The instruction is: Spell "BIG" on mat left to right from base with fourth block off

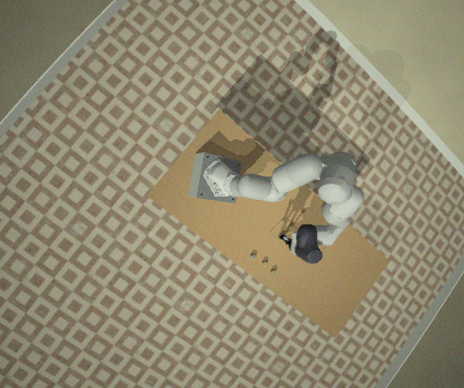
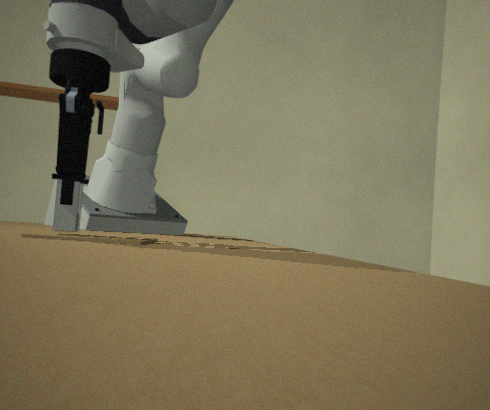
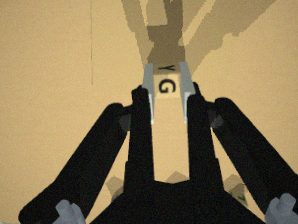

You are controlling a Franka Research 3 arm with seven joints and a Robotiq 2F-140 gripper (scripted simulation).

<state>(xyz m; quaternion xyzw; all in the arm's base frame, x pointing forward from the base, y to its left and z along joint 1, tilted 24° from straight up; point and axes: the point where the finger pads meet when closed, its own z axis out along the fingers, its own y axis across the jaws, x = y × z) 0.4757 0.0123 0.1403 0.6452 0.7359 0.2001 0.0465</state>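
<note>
My gripper is now 1 cm past the thin mat, 4 cm to the right of it and 4 cm above it.
</note>
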